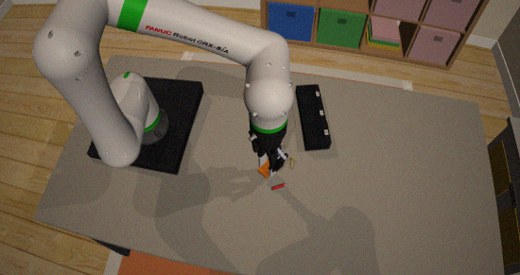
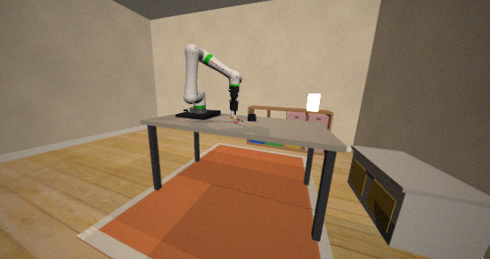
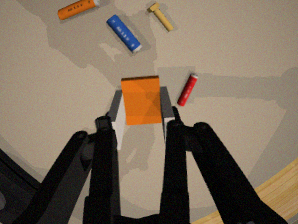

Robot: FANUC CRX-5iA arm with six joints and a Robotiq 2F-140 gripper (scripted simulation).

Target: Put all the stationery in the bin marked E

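The long black bin lies 21 cm to the left of my hand, 16 cm ahead of it and 5 cm below it. The rest, counted from my hand: red stick: 7 cm below, 5 cm to the right, 3 cm ahead; then blue cylinder: 7 cm below, 6 cm to the left, 4 cm ahead; then orange block: 3 cm below.
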